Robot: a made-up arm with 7 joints.
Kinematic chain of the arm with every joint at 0, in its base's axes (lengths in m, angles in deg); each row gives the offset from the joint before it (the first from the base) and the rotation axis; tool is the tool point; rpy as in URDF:
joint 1: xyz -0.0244 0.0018 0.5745 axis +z
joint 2: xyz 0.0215 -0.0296 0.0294 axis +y
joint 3: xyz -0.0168 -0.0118 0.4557 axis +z
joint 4: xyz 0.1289 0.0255 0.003 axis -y
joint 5: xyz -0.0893 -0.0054 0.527 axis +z
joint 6: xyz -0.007 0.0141 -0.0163 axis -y
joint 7: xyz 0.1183 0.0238 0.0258 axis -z
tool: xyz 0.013 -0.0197 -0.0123 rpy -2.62 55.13 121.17
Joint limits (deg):
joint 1: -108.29..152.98
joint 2: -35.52..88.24
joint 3: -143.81..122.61
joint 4: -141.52..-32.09
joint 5: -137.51..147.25
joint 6: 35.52..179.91
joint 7: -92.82..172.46
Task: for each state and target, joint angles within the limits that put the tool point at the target. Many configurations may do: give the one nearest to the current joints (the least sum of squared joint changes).
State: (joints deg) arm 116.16 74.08 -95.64 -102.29 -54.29 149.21 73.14
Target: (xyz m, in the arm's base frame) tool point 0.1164 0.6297 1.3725
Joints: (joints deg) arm 134.07 55.89 -140.35 -79.13 -46.38 145.10 71.71
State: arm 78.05 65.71 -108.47 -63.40 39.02 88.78 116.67
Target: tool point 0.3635 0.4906 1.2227
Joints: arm 111.65 81.21 -140.83 -108.42 38.58 84.78 114.71
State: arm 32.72 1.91 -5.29 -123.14 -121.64 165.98 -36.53
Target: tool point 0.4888 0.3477 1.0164
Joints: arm 32.49 -7.74 -6.80 -103.65 -117.13 162.64 -35.73
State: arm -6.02 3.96 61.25 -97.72 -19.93 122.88 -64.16
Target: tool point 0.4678 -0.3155 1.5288
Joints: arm -50.54 1.76 15.40 -57.55 -8.21 120.59 -61.74
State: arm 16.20 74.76 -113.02 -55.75 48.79 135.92 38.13
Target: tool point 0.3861 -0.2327 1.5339
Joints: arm 20.34 49.82 -142.11 -68.88 55.41 143.42 38.72
